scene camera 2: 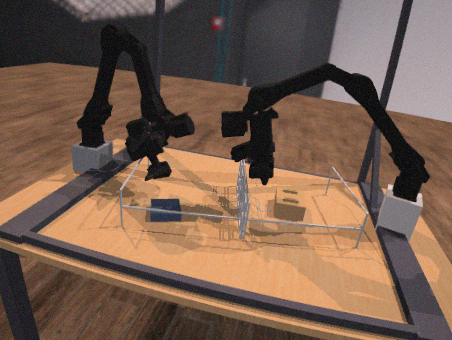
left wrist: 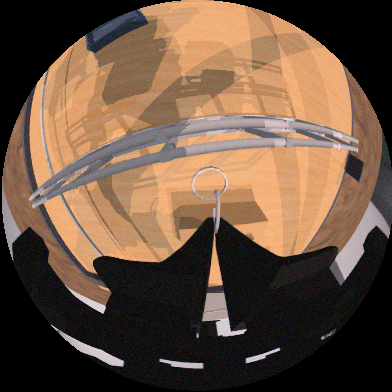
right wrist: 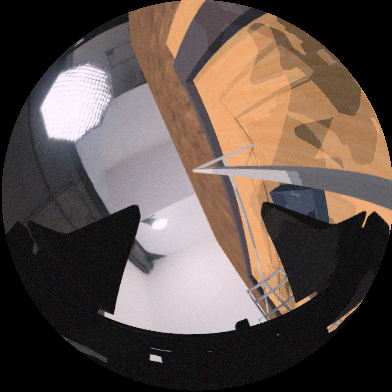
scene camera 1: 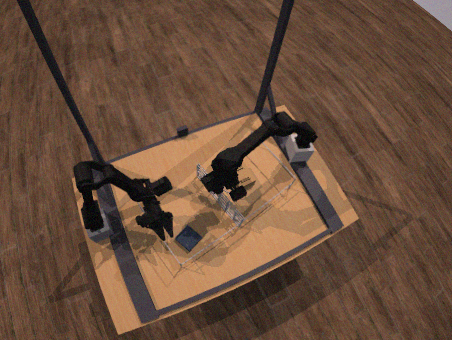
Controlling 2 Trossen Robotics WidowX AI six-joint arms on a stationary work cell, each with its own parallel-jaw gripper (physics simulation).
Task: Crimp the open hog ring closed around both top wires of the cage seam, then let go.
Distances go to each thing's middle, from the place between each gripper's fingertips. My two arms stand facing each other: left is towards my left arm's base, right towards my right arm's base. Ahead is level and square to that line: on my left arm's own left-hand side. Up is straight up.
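The tan block (scene camera 2: 288, 203) is 410 mm to the left of my right hand, 170 mm behind it and 100 mm below it. And there's the top wire (left wrist: 228, 123): my right hand is 120 mm past that wire, 270 mm to the right of it and 20 mm above it.
Counted from my left hand, the tan block is 80 mm to the left, 30 mm behind and 60 mm below. With the top wire, my left gripper is 60 mm to the left of it, 20 mm short of it and 20 mm below it.
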